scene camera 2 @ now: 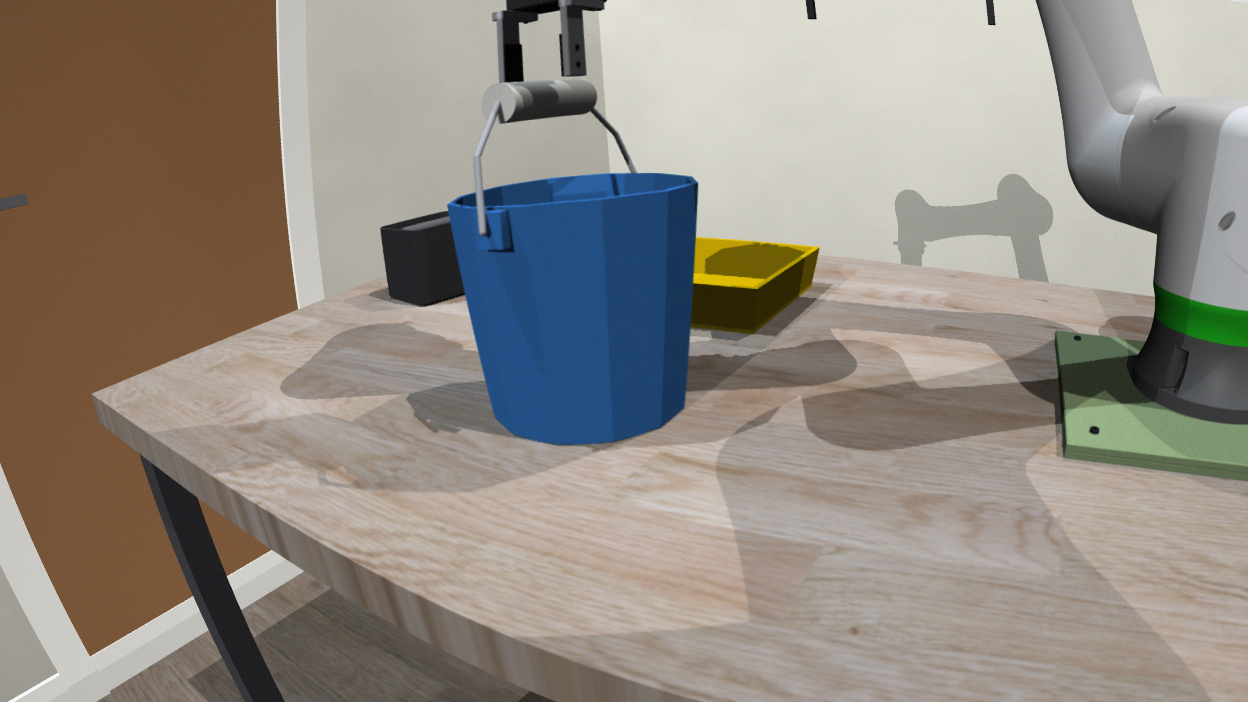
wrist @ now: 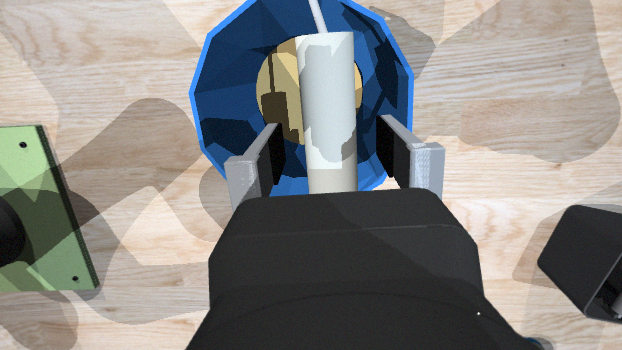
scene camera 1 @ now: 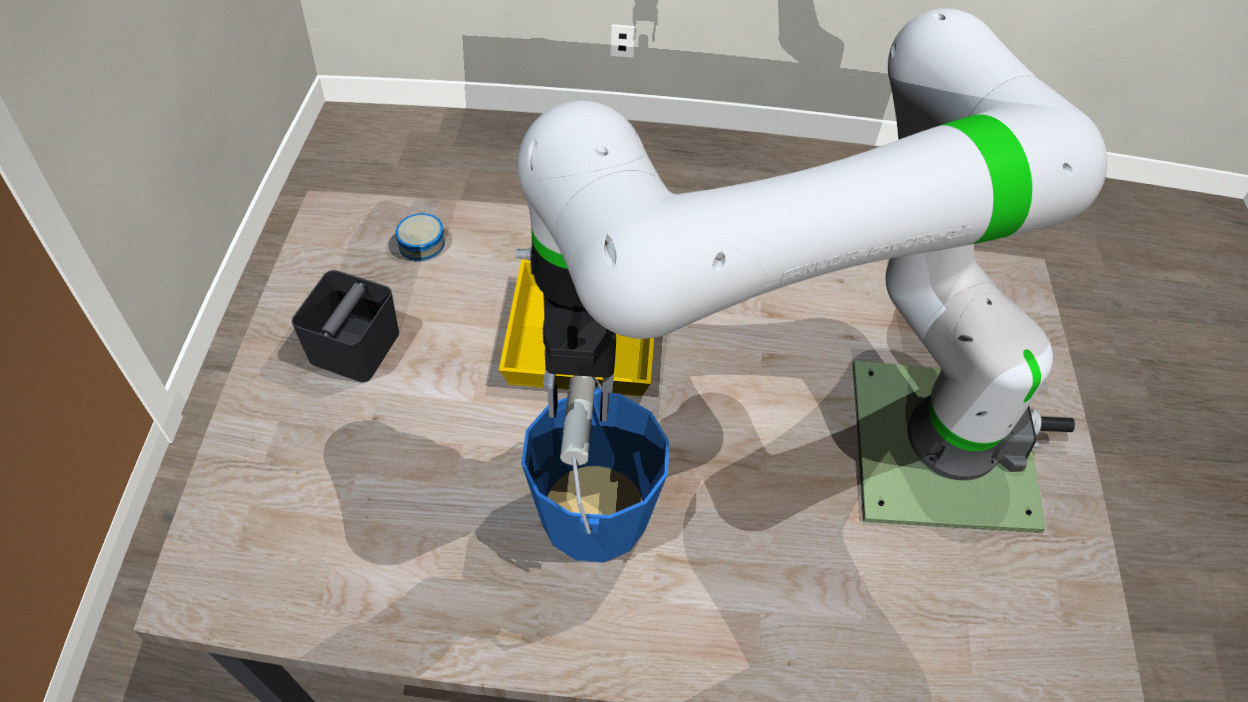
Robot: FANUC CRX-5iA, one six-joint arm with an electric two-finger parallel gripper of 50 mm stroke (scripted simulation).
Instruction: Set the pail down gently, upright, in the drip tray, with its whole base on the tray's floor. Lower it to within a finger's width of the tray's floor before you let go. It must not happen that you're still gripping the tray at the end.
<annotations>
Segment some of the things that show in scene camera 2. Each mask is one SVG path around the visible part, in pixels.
My gripper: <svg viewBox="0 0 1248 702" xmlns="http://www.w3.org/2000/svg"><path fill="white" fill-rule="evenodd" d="M492 12L492 21L497 21L499 83L524 81L519 22L524 24L538 21L538 14L560 11L561 34L559 34L562 77L586 76L582 10L602 11L605 9L604 3L607 0L506 0L507 10Z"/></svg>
A blue pail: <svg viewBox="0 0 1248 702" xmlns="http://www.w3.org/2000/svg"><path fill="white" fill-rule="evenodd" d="M495 83L485 91L481 101L482 113L487 119L487 123L473 156L476 192L460 196L447 204L470 319L495 418L514 435L538 442L563 445L614 442L660 428L685 407L695 264L698 182L692 176L637 173L619 133L595 108L597 91L594 85L587 80L570 79ZM631 172L548 178L483 190L481 155L493 124L582 115L591 112L614 136Z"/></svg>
A black box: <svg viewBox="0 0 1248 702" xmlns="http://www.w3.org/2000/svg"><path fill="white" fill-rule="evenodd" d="M448 211L425 215L380 228L387 283L391 297L427 306L465 294Z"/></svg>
A yellow drip tray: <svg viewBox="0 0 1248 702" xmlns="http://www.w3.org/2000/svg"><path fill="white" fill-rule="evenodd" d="M691 327L754 334L812 286L820 247L696 237Z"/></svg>
</annotations>
